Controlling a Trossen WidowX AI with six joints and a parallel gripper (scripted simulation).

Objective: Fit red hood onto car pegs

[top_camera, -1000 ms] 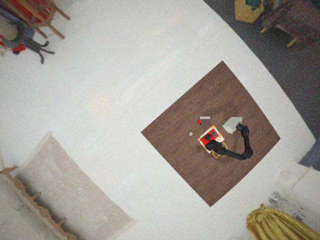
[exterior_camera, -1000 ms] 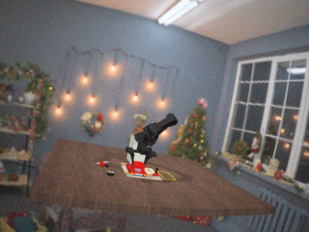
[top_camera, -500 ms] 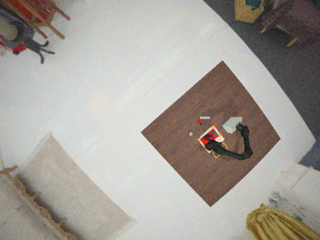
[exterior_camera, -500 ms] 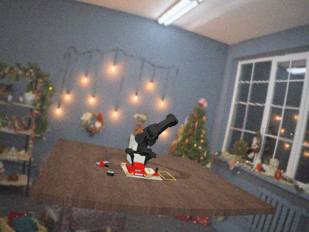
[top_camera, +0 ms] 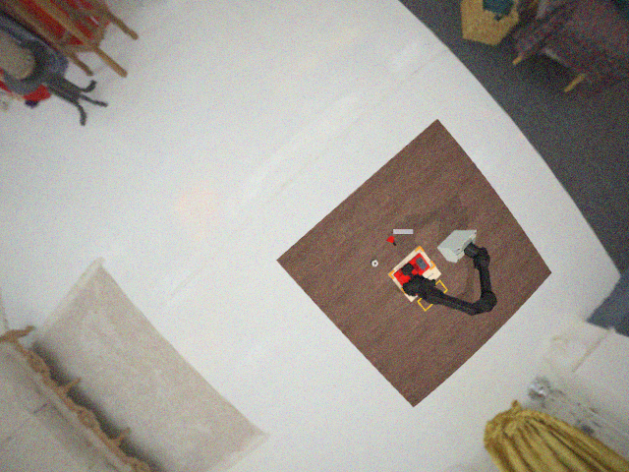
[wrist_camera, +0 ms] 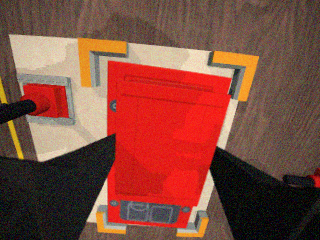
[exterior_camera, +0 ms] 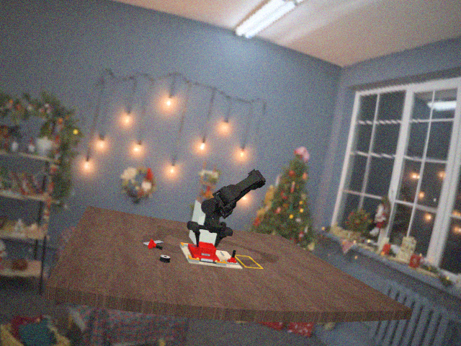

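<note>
Right now the red hood is right at my gripper tip. Also, from my gripper tip: beige jig 4 cm below, 4 cm behind, 3 cm to the left; ring 19 cm to the right, 7 cm ahead, 4 cm below; white bar 18 cm to the right, 18 cm behind, 5 cm below.
</note>
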